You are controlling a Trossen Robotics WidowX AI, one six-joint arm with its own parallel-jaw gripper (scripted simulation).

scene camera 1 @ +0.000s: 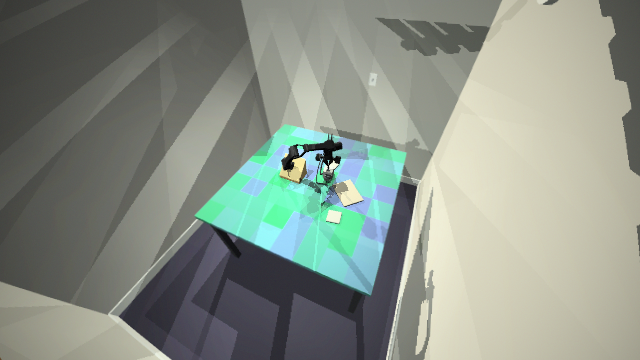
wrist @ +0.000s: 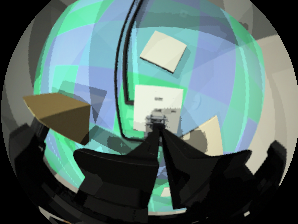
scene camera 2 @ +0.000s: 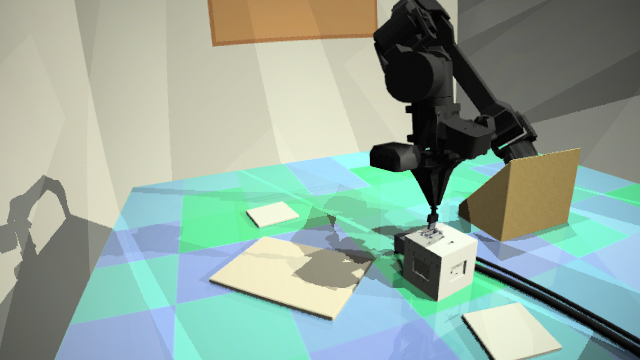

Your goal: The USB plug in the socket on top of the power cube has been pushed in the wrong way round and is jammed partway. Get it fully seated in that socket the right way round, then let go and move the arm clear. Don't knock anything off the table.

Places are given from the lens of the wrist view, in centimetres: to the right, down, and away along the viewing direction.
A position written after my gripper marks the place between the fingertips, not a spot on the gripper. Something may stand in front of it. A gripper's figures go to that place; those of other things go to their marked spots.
my gripper [wrist: 160, 132]: 1, 2, 9
tile [wrist: 164, 51]: 3, -14, 18
cream board [wrist: 207, 137]: 17, 8, 22
The marked spots on the tile and the cream board are 27 cm apart.
